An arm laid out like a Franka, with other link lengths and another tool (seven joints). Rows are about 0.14 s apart.
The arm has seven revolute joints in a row. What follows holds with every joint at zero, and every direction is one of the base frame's. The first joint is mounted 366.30 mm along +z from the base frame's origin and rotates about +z. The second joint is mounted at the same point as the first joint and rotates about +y. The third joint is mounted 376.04 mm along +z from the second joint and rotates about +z. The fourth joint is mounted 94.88 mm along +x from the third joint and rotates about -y. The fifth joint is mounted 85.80 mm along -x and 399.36 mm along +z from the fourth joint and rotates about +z. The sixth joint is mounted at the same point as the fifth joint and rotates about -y. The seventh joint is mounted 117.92 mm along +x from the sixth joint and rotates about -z. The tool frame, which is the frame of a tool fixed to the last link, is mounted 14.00 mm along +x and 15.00 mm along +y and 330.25 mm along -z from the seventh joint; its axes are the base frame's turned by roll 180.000, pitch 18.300 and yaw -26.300 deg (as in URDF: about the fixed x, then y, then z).
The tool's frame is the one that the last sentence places.
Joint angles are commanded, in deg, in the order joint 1, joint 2, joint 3, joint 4, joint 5, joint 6, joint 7. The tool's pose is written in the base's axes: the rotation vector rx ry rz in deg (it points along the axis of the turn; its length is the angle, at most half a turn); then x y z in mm. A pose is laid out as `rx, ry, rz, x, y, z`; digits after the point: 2 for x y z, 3 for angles.
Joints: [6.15 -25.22 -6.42 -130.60 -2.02 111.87 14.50]
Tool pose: -160.098, 57.014, 17.199, 505.15, 2.90, 409.49
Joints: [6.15 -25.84 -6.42 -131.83 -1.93 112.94 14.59]
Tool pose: -159.845, 56.938, 16.614, 503.27, 3.82, 405.72
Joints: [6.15 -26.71 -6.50 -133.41 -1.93 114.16 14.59]
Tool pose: -159.647, 56.788, 15.955, 499.90, 3.89, 400.97
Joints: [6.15 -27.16 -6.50 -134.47 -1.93 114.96 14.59]
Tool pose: -159.595, 56.670, 15.715, 497.57, 4.40, 396.55
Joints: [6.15 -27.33 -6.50 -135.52 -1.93 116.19 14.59]
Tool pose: -159.536, 56.537, 15.236, 497.69, 4.94, 391.15
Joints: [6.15 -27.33 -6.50 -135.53 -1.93 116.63 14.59]
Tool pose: -159.464, 56.447, 14.629, 500.00, 4.96, 392.43
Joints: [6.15 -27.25 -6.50 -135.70 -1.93 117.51 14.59]
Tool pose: -159.361, 56.312, 13.738, 503.69, 5.07, 392.80
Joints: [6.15 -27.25 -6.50 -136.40 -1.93 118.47 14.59]
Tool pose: -159.321, 56.224, 13.377, 504.48, 5.44, 388.70
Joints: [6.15 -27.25 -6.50 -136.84 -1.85 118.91 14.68]
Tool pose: -159.179, 56.328, 13.408, 504.09, 5.96, 385.62
